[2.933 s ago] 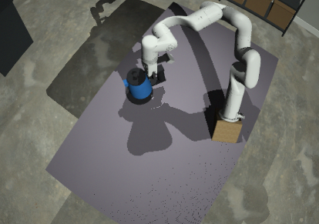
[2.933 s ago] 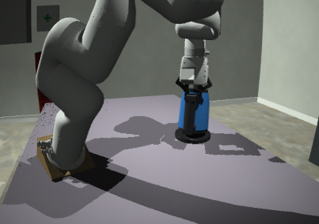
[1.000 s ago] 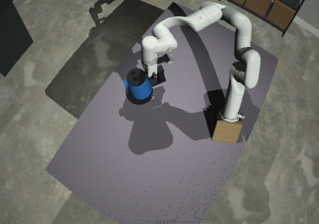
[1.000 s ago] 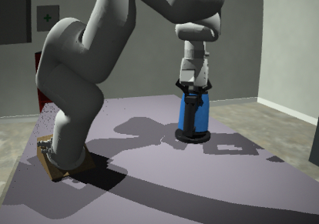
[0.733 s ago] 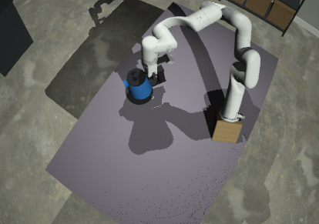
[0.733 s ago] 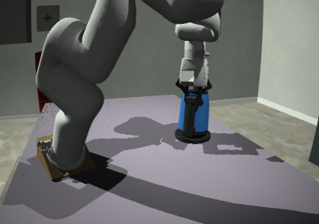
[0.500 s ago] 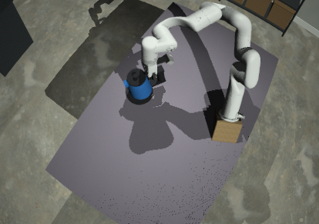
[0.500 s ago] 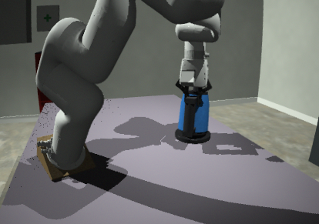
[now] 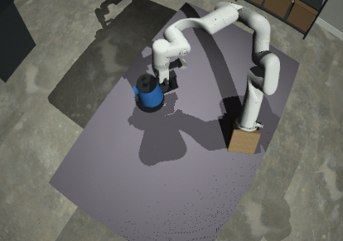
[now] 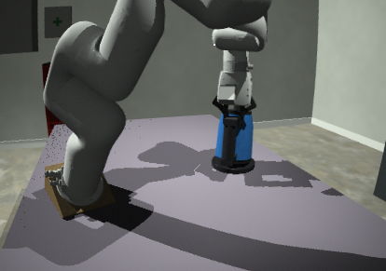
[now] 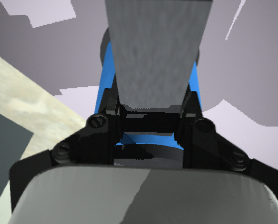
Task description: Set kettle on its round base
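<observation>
Right now the blue kettle is 20 mm ahead of my hand, 20 mm to the left of it and 50 mm below it. The rest, counted from my hand: round black base (40 mm ahead, 40 mm to the left, 160 mm below).
</observation>
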